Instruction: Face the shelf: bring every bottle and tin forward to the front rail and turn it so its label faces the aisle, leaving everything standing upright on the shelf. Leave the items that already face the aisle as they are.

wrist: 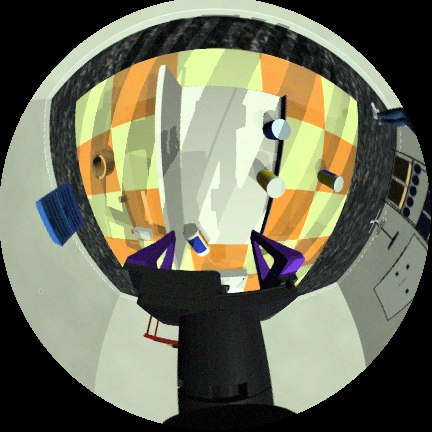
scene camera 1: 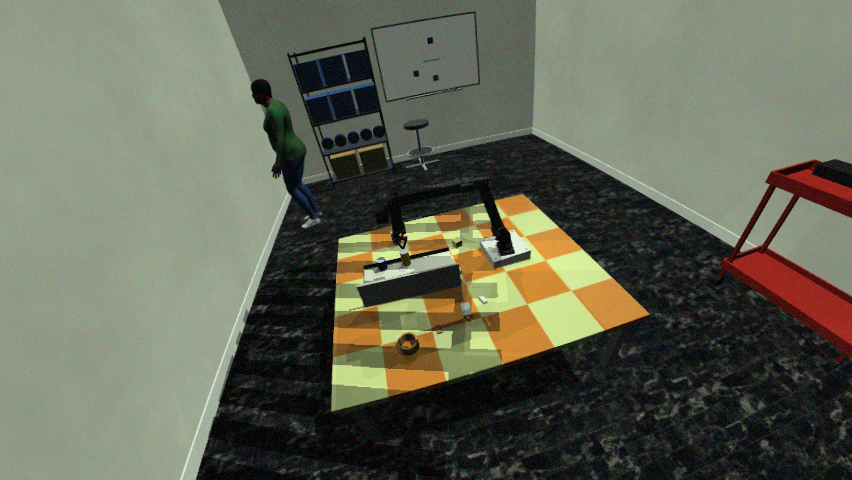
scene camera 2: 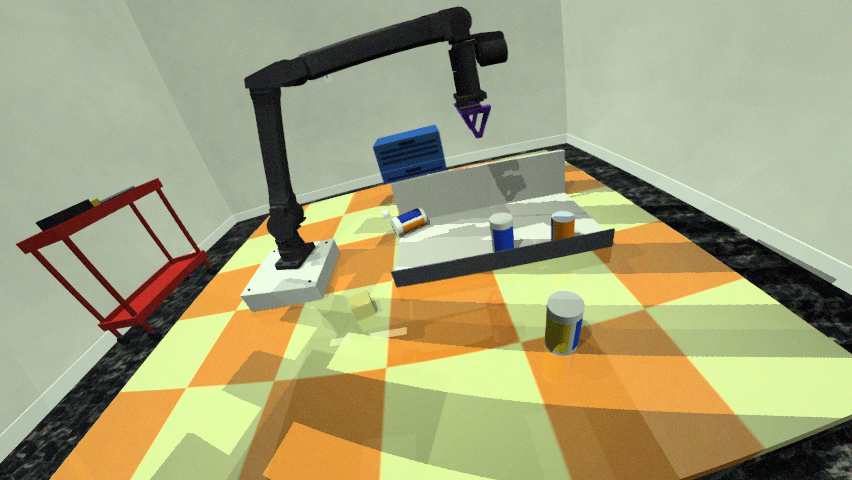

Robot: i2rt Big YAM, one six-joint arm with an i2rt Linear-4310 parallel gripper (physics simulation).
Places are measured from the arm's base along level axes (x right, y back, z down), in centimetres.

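Pixels of known places: gripper, between the fingertips: (wrist: 212, 234) (scene camera 1: 402, 243) (scene camera 2: 475, 133); arm's base, origin of its link: (scene camera 1: 505, 248) (scene camera 2: 296, 257).
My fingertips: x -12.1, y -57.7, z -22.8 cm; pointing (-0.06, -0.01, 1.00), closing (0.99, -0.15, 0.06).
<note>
Ahead of a thing's pixels: the offset from my fingertips to its top centre.
The shelf (scene camera 1: 408, 288) (scene camera 2: 539, 172) (wrist: 164, 130) has a dark front rail (scene camera 2: 453, 268). Upright at the rail stand a tall white-capped bottle @[dx +15.2, dy -3.0, dz +16.8 cm] (scene camera 1: 405, 260) (scene camera 2: 502, 238) (wrist: 266, 178), blue towards scene camera 2, yellow behind, and a shorter tin @[dx +13.4, dy -17.9, dz +19.4 cm] (scene camera 1: 382, 264) (scene camera 2: 562, 228) (wrist: 276, 129), orange in that view. A blue, white and orange bottle @[dx -2.2, dy +24.0, dz +20.6 cm] (scene camera 2: 410, 221) (wrist: 198, 243) lies on its side at the shelf's end nearest the base. A yellow-and-blue white-capped tin @[dx +41.2, dy -10.9, dz +18.7 cm] (scene camera 2: 562, 327) (wrist: 329, 179) stands upright on the table beyond the rail. My gripper (scene camera 1: 401, 243) (scene camera 2: 478, 132) (wrist: 212, 234) is open, empty, high above the shelf.
A yellow block @[dx +29.9, dy +30.2, dz +24.8 cm] (scene camera 1: 456, 242) (scene camera 2: 362, 305) lies near the arm's white base (scene camera 1: 506, 257) (scene camera 2: 289, 289). Behind the shelf are a brown bowl @[dx -43.1, dy -0.8, dz +23.6 cm] (scene camera 1: 408, 344) (wrist: 102, 165), a small grey box @[dx -27.7, dy +28.5, dz +25.8 cm] (scene camera 1: 466, 309) (wrist: 142, 233) and a white piece @[dx -19.8, dy +38.0, dz +27.4 cm] (scene camera 1: 482, 299) (scene camera 2: 385, 213). A person (scene camera 1: 286, 137) stands beyond the table.
</note>
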